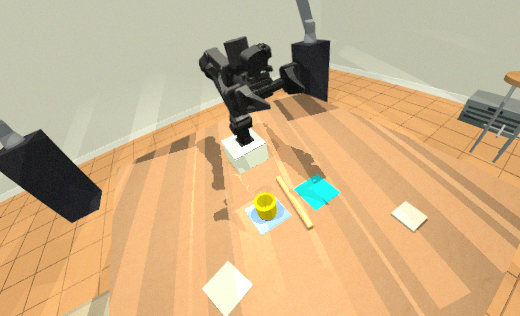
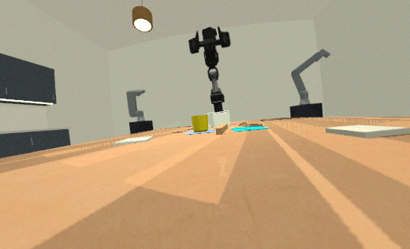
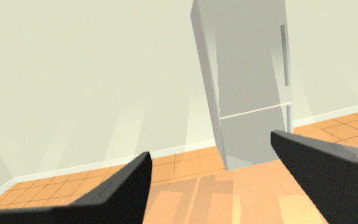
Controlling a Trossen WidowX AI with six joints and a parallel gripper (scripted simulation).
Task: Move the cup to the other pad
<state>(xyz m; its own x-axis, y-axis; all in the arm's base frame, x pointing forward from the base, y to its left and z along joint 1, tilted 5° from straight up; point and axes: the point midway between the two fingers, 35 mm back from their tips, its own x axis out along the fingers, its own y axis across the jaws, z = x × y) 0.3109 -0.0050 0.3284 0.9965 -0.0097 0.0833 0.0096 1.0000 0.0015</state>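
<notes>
Now: the yellow cup 6 cm behind my gripper tip, 7 cm to the right of it and 37 cm below it. From my gripper tip the other things lie so: thin wooden bar 4 cm behind, 2 cm to the left, 40 cm below; blue marble 5 cm behind, 9 cm to the right, 39 cm below; cyan pad 3 cm behind, 12 cm to the left, 41 cm below.
</notes>
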